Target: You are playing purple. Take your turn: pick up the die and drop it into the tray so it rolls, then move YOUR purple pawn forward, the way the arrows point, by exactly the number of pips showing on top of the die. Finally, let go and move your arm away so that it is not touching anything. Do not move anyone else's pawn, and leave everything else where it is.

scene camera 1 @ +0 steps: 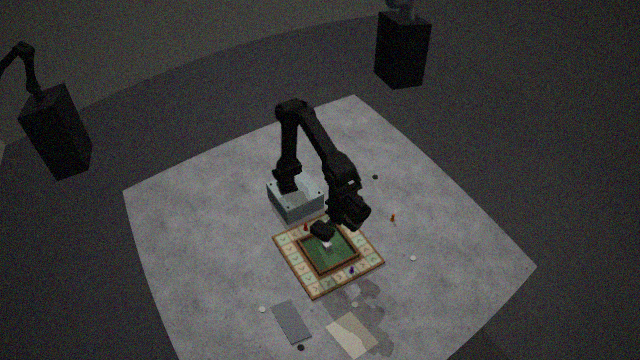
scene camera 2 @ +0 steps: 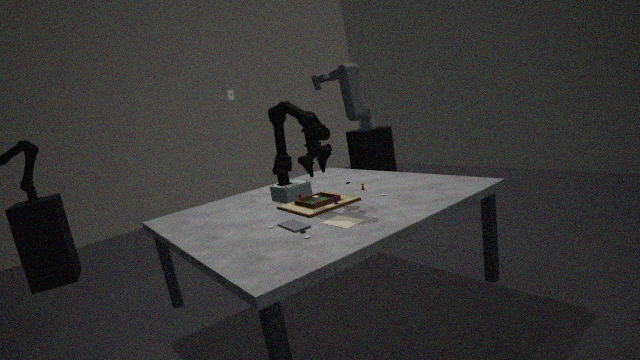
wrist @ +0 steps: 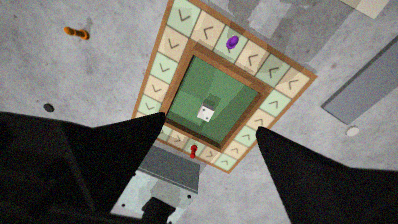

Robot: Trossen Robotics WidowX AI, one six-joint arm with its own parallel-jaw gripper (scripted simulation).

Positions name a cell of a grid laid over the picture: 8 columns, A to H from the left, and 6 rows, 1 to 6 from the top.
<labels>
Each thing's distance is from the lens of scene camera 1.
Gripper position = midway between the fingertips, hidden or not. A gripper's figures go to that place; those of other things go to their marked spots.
my gripper (scene camera 1: E4): 1.12 m
green tray (scene camera 1: E5): 1.24 m
</labels>
